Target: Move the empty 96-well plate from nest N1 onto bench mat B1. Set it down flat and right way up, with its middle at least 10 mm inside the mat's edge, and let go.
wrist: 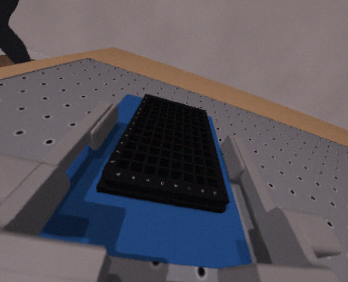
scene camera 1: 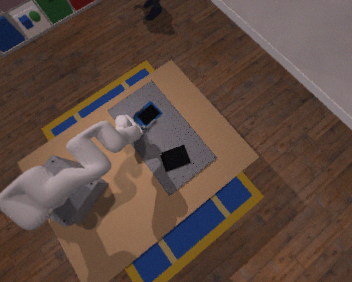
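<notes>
The black 96-well plate lies flat and right way up at the blue nest N1, its well openings facing up. My gripper is partly open, with one finger on each long side of the plate. In the wrist view there is a visible gap between each fingertip and the plate, and nothing is held. Bench mat B1, a black rectangle, lies apart from the nest, to its lower right in the scene view. The mat does not show in the wrist view.
The nest and mat are on a grey perforated board on the tan table. The arm reaches in from its grey base at the left. A person's dark legs show beyond the table.
</notes>
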